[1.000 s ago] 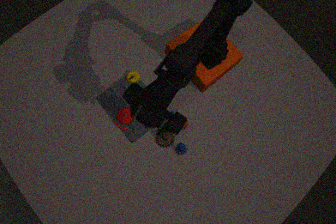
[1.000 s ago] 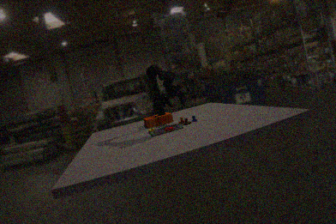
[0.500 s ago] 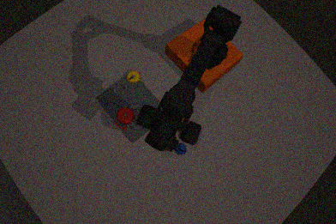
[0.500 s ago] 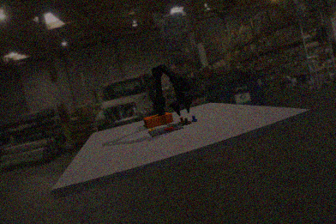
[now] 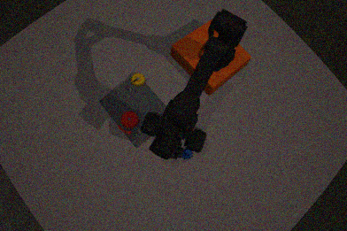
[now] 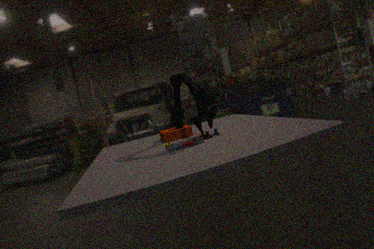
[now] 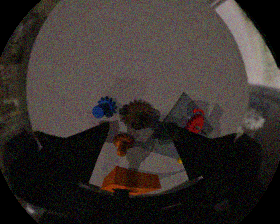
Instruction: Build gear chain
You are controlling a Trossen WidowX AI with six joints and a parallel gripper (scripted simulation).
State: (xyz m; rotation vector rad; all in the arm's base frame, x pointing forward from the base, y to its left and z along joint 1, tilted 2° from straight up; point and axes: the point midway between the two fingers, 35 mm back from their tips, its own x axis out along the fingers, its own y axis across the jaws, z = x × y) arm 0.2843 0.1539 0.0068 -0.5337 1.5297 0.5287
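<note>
Now: the brown gear 30 mm below my gripper tip. Round my gripper tip: orange gear: 80 mm behind, 30 mm below, 20 mm to the right; blue gear: 60 mm to the left, 30 mm below, 30 mm behind; red gear: 130 mm to the right, 80 mm ahead, 30 mm below.
</note>
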